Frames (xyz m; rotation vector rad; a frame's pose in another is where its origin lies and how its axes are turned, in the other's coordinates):
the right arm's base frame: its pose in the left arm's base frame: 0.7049 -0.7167 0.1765 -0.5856 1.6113 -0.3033
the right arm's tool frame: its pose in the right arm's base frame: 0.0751 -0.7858 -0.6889 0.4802 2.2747 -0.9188
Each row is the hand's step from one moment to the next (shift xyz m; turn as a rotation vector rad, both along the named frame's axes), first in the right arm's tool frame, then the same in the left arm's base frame.
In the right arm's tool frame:
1: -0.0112 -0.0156 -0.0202 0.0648 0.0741 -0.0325
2: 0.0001 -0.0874 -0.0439 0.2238 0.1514 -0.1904
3: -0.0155 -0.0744 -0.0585 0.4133 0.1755 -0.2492
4: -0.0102 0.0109 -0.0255 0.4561 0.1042 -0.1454
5: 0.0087 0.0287 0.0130 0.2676 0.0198 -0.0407
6: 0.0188 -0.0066 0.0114 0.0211 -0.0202 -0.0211
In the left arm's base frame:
1: 0.0257 0.0106 0.0023 -0.0750 0.0698 -0.0155
2: 0.0737 0.0205 0.0610 -0.1601 0.2887 0.0168
3: 0.0818 0.0306 0.0396 -0.2735 0.4182 0.1184
4: 0.0106 0.0215 -0.0173 -0.3004 0.3253 0.2097
5: -0.0293 -0.0022 -0.0144 -0.1691 0.1417 0.1581
6: -0.0129 -0.0046 0.0184 0.0080 0.0225 0.0270

